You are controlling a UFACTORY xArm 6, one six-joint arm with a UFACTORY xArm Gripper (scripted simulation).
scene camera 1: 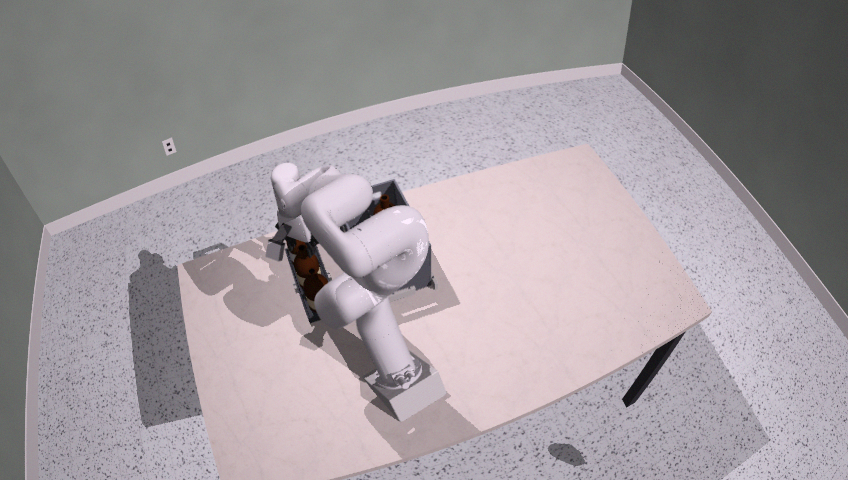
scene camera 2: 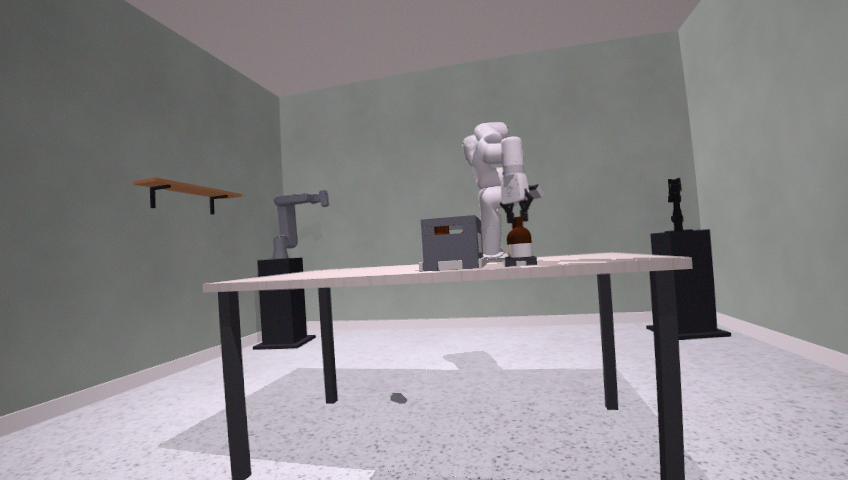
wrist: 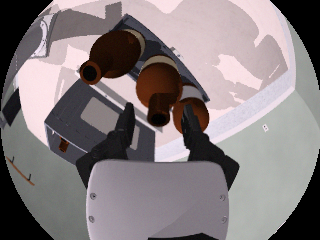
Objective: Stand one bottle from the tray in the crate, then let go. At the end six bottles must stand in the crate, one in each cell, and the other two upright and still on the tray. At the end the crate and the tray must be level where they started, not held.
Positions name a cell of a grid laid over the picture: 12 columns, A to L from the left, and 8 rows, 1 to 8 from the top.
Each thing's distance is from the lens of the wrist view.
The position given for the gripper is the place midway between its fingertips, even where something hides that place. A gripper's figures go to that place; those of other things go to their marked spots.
gripper (wrist: F4): 14 cm
grey crate (wrist: D4): 24 cm
bottle (wrist: H4): 23 cm
